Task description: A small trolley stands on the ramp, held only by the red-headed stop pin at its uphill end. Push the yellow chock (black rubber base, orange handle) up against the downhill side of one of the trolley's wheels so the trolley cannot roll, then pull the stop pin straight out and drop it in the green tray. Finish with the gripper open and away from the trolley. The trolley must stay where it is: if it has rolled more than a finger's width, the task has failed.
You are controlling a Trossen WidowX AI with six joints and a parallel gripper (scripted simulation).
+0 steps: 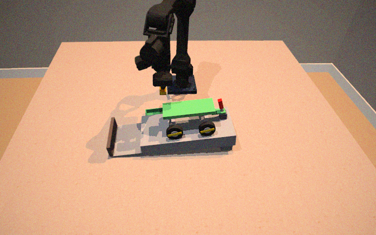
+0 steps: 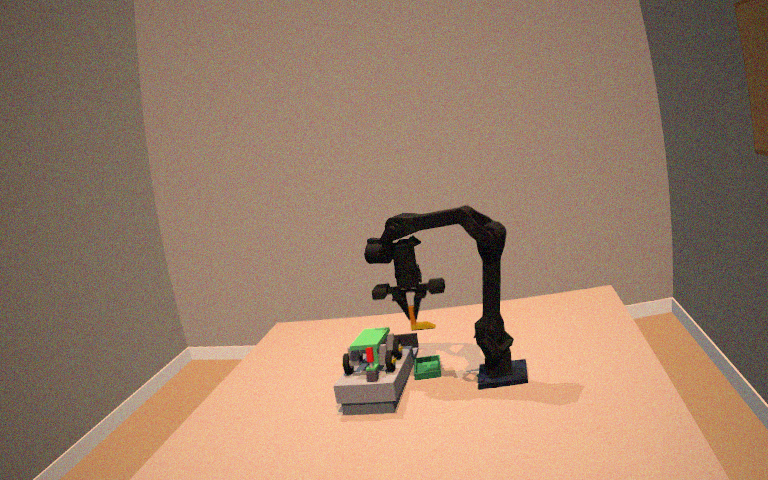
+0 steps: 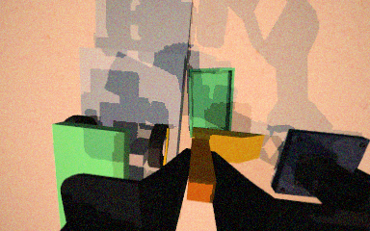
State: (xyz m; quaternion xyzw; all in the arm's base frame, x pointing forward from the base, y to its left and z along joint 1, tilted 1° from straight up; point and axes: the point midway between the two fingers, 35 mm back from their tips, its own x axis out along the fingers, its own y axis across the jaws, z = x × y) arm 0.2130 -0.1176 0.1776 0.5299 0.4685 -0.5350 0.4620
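Right now my gripper tip is 2 cm past the yellow chock and 1 cm above it. From my gripper tip the other things lie so: trolley 11 cm ahead, 7 cm to the left, 5 cm below; grey ramp 11 cm ahead, 7 cm to the left, 12 cm below; green tray 2 cm behind, 1 cm to the right, 17 cm below.
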